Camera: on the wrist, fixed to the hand. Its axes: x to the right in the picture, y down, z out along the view.
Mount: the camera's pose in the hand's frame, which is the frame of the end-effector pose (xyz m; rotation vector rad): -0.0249 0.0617 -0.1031 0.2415 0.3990 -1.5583
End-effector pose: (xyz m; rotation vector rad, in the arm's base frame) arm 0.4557 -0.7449 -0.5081 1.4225 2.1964 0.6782
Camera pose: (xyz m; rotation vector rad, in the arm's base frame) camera 0.4473 -0.7631 -0.3870 -0.6397 2.8224 0.0669
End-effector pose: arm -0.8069 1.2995 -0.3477 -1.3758 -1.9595 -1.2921
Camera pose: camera -0.7584 1.2031 -0.2892 -0.8031 2.6408 1.4968
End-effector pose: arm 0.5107 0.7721 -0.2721 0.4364 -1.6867 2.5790
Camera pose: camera 0.5014 0.8428 -0.3719 0.7385 -0.4122 1.4493
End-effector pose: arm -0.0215 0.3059 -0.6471 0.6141 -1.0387 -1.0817
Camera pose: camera 0.0948 0.3451 -0.6485 1.8896 -0.1610 -2.0038
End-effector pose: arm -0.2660 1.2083 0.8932 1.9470 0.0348 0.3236
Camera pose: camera -0.3226 1.2729 0.9808 1.5056 1.7749 -0.3688
